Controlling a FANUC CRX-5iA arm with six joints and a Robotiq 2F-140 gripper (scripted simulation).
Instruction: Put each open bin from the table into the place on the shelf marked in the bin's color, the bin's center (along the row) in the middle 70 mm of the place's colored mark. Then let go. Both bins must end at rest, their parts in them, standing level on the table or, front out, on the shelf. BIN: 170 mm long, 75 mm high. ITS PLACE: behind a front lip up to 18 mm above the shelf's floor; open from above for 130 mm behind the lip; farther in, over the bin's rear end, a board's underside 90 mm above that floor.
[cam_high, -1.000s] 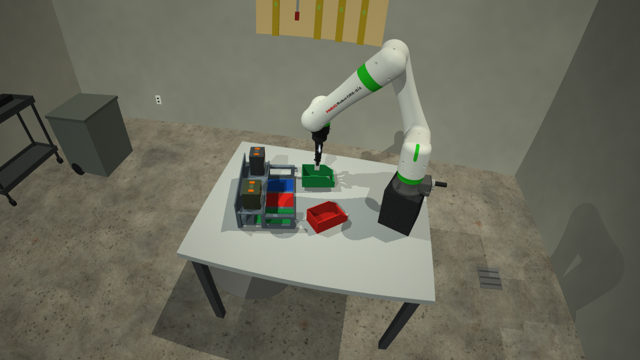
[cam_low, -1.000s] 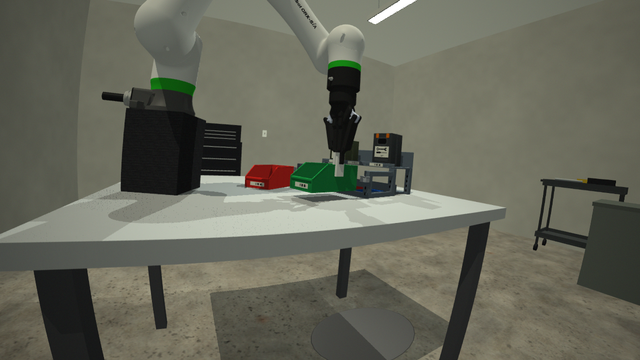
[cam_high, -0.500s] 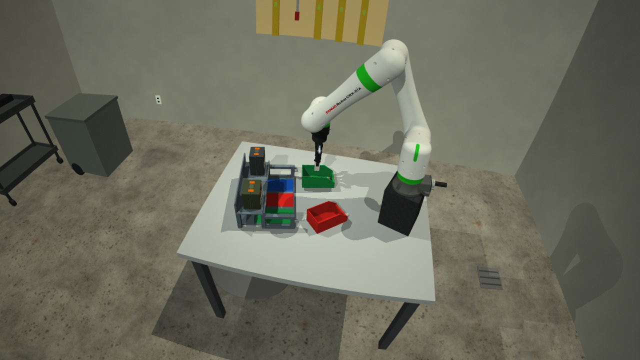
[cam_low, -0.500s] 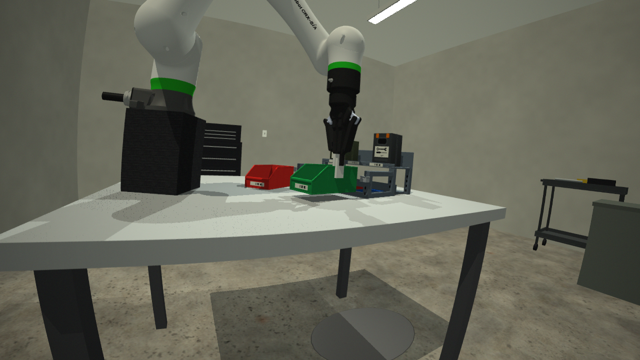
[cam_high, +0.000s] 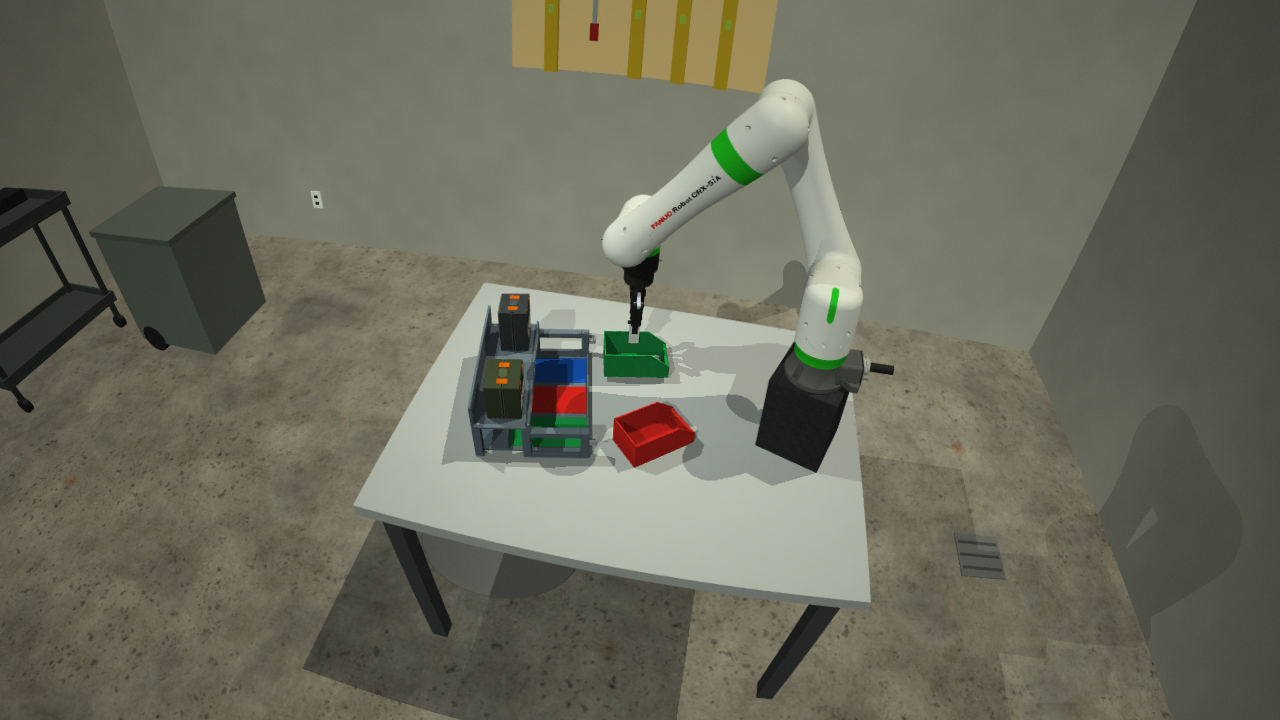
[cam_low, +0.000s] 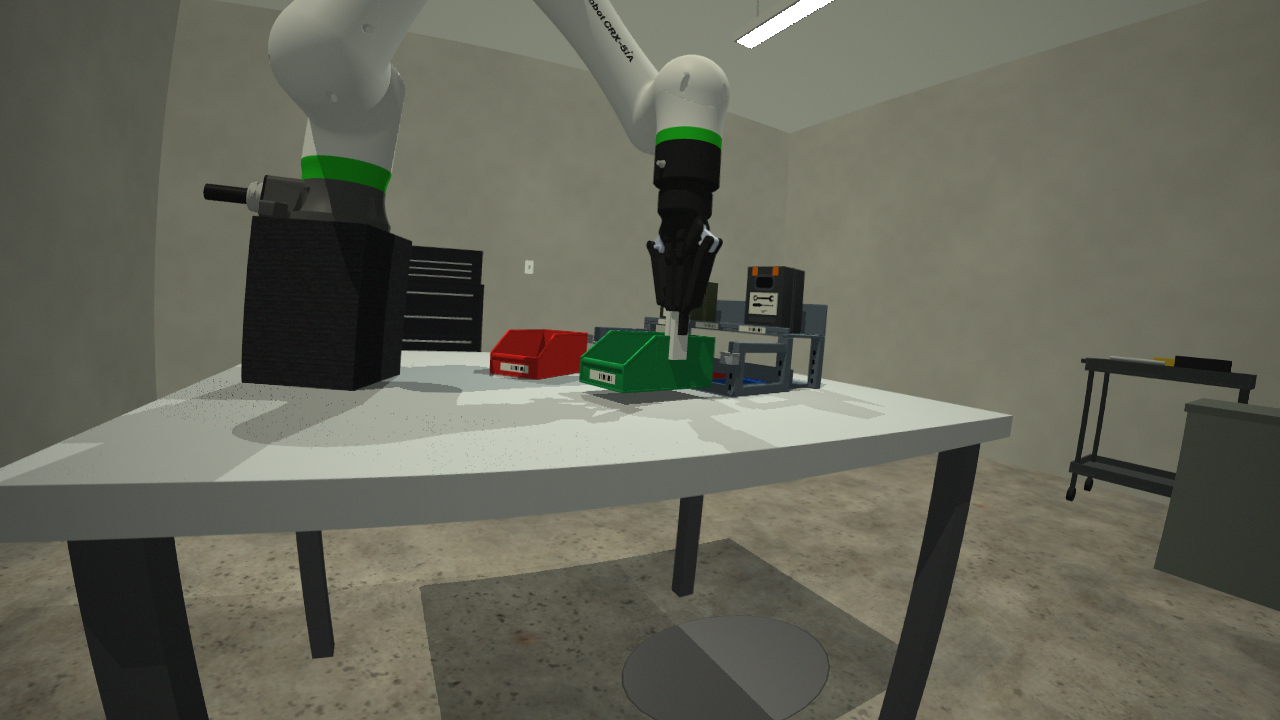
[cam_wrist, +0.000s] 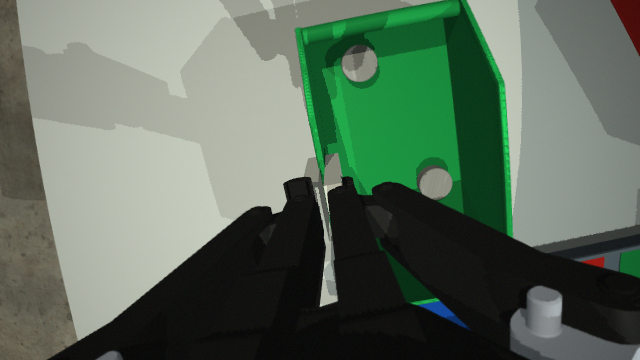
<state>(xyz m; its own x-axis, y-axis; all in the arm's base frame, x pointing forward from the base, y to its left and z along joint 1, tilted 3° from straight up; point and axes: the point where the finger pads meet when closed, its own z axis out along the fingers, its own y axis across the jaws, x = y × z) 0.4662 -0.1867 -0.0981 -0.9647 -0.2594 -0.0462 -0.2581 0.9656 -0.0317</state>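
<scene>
My gripper is now 20 mm past the green bin, 50 mm to the right of it and 40 mm above it. Round my hand: red bin: 110 mm behind, 290 mm to the left, 50 mm below.
</scene>
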